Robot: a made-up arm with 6 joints.
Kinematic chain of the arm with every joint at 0, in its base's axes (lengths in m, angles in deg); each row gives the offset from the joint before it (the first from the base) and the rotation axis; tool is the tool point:
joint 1: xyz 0 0 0.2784 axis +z
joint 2: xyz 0 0 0 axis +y
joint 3: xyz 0 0 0.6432 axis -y
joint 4: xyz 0 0 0 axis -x
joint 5: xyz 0.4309 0 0 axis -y
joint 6: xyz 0 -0.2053 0 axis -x
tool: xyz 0 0 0
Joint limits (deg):
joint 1: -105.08..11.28
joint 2: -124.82..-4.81
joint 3: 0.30..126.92
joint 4: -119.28..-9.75
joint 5: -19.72..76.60
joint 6: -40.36..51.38
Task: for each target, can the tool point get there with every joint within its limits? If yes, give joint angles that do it. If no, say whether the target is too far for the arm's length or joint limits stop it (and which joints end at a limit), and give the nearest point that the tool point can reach.
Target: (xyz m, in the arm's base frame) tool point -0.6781 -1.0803 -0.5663
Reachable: no: too far | nearest point -0.7281 -0.3515 -0.4381 | short by 0.742 m
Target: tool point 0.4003 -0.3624 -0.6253
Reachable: no: joint limits stop it (at a limit: joint 1, joint 2, joint 3, joint 4) | nearest point -0.6430 -0.3346 -0.4872 | short by 1.053 m
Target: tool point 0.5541 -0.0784 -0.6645
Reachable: no: joint limits stop it (at a limit: joint 1, joint 2, joint 3, joint 4) | nearest point 0.3137 0.7783 -0.4420 | short by 0.917 m
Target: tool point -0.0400 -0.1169 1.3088
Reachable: yes | joints -25.10 -16.96 68.11 -53.26 44.43 -20.42
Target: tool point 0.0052 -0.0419 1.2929
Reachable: yes | joints -90.61 -18.94 64.85 -91.57 21.23 -17.10
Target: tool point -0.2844 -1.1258 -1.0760
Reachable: no: too far | nearest point -0.6430 -0.3346 -0.4872 | short by 1.049 m
